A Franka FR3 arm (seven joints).
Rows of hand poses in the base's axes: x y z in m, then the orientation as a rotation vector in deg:
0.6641, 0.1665, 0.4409, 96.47, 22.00, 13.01
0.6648, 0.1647, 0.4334, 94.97, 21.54, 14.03
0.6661, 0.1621, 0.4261, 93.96, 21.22, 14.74
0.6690, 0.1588, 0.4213, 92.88, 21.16, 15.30
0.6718, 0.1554, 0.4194, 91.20, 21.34, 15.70
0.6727, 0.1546, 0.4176, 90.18, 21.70, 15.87
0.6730, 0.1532, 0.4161, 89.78, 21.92, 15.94
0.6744, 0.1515, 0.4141, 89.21, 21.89, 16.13
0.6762, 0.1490, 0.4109, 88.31, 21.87, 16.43
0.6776, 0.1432, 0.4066, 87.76, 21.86, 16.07
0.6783, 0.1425, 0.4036, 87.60, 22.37, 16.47
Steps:
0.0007, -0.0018, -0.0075, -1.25, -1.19, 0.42
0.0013, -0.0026, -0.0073, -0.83, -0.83, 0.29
0.0029, -0.0033, -0.0048, -0.93, -0.59, 0.38
0.0028, -0.0034, -0.0019, -1.55, -0.46, 0.50
0.0009, -0.0008, -0.0018, -0.96, -0.08, 0.42
0.0003, -0.0014, -0.0015, -0.38, 0.02, 0.22
0.0014, -0.0017, -0.0020, -0.51, -0.25, 0.15
0.0018, -0.0025, -0.0032, -0.80, -0.37, 0.26
0.0014, -0.0058, -0.0043, -0.61, 0.10, -0.19
0.0007, -0.0007, -0.0030, -0.08, 0.06, 0.59

